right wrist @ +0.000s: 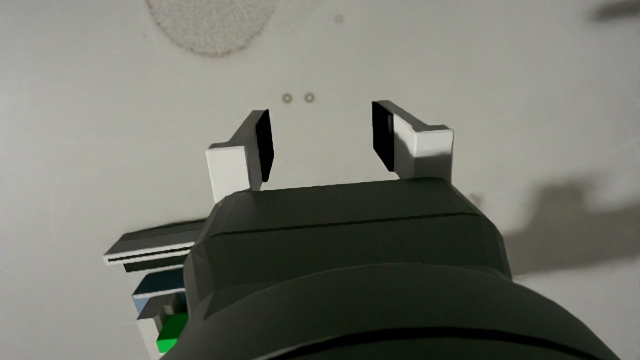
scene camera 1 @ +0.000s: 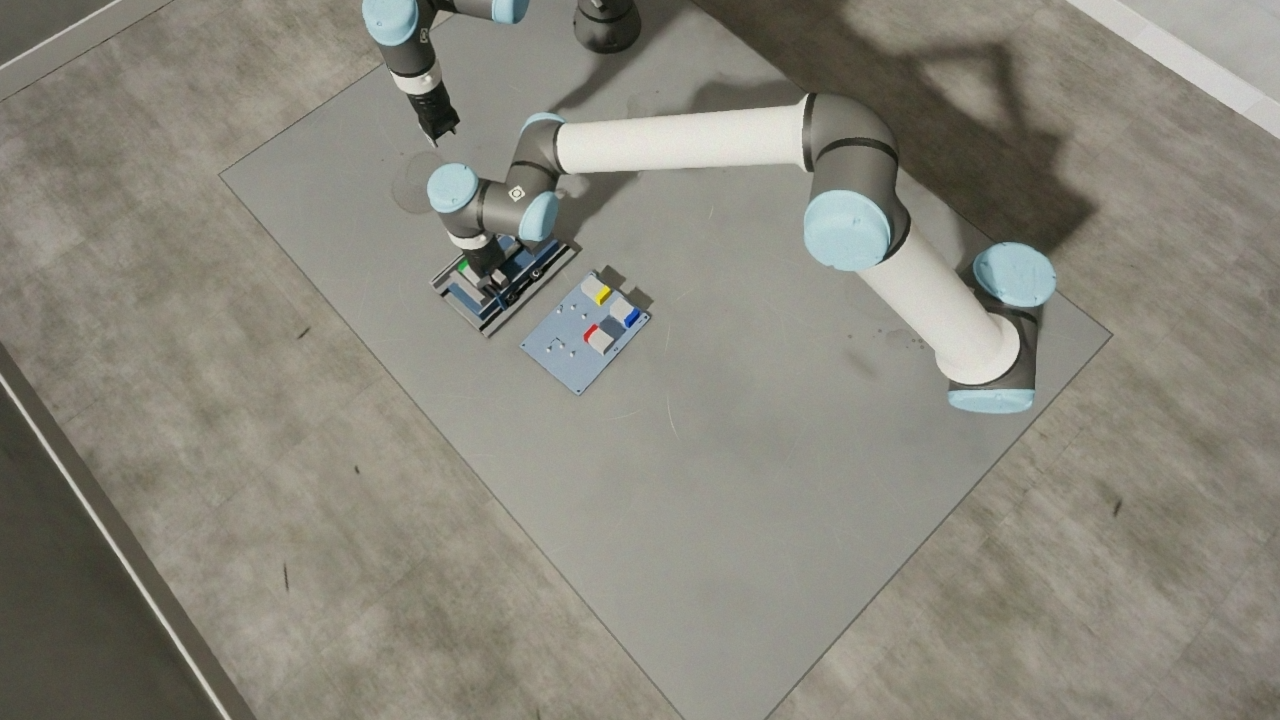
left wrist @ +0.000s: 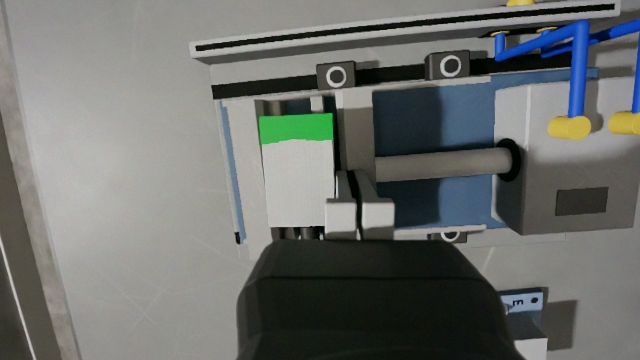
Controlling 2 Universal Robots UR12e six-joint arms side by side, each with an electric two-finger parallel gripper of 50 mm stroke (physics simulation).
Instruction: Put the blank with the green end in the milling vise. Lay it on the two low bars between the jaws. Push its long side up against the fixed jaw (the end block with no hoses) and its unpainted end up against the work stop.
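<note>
The blank with the green end (scene camera 1: 462,266) (left wrist: 298,180) (right wrist: 172,330) lies in the milling vise (scene camera 1: 486,332) (left wrist: 405,30) (right wrist: 155,250), green end at the top in the left wrist view. Its left long side is close along the fixed jaw (left wrist: 243,150); contact is unclear. A narrow dark gap separates its right side from the moving jaw (left wrist: 356,125). The low bars are mostly covered, and the work stop cannot be made out at the unpainted end. My left gripper (scene camera 1: 497,281) (left wrist: 349,188) is shut and empty, low beside the blank's lower right edge. My right gripper (scene camera 1: 444,138) (right wrist: 322,129) is open and empty, away from the vise.
The cylinder block (left wrist: 580,160) with blue hoses (left wrist: 579,65) stands at the right in the left wrist view. In scene camera 1 a blue board (scene camera 1: 559,365) right of the vise holds a yellow-ended blank (scene camera 1: 595,289), a blue-ended blank (scene camera 1: 624,311) and a red-ended blank (scene camera 1: 599,339).
</note>
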